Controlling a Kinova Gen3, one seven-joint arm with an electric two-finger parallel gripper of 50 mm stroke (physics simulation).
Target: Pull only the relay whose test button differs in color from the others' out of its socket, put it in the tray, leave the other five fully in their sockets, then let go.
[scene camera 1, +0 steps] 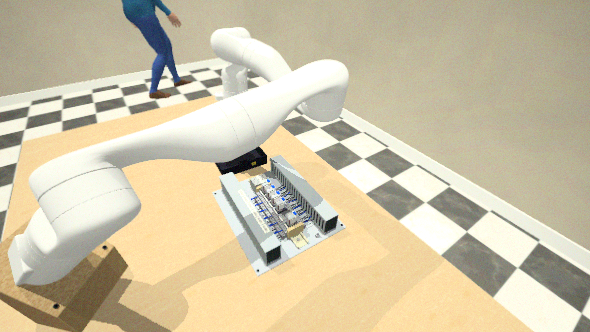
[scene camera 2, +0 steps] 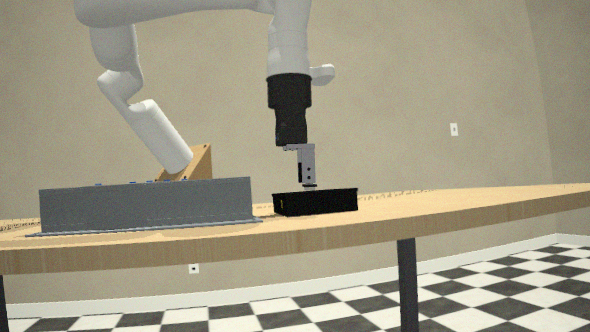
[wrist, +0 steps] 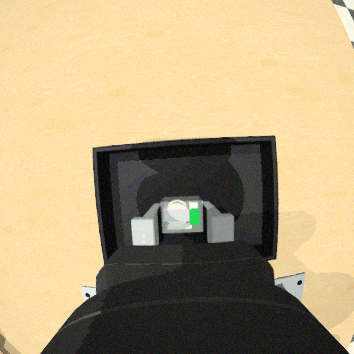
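Seen in the pictures: gripper, fingertip midpoint: [scene camera 2: 306, 182] [wrist: 181, 215]; arm's base, origin of the base link: [scene camera 1: 45, 258] [scene camera 2: 180, 162].
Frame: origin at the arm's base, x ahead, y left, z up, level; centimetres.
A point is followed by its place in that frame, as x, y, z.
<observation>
My gripper [scene camera 2: 308, 183] @(53.5, 7.9, -9.0) [wrist: 181, 215] @(53.5, 7.9, -9.0) is shut on a clear-cased relay [wrist: 176, 214] @(53.6, 8.6, -6.1) with a green test button, and holds it upright. In the wrist view the relay is over the inside of the black tray [scene camera 1: 240, 164] @(50.3, 3.5, -10.6) [scene camera 2: 316, 202] @(61.1, 4.4, -12.2) [wrist: 185, 143] @(56.0, 13.0, -10.5). In scene camera 2 the fingertips are just above the tray's rim; the relay's lower end is mostly hidden, so I cannot tell whether it touches the tray floor. Several relays [scene camera 1: 281, 200] @(44.1, -19.7, -7.2) with blue buttons stand in the socket row in scene camera 1. The arm hides my gripper there.
The mounting plate [scene camera 1: 265, 266] @(30.0, -26.6, -13.7) carries two grey slotted wire ducts [scene camera 1: 248, 217] @(34.7, -16.7, -7.7) [scene camera 2: 145, 205] @(55.1, -19.5, -10.8), one on each side of the relay row. The tray stands close beyond the plate's far end. A wooden block [scene camera 1: 92, 280] @(3.2, -4.6, -7.1) bears the arm's base. A person [scene camera 1: 159, 45] stands behind the table.
</observation>
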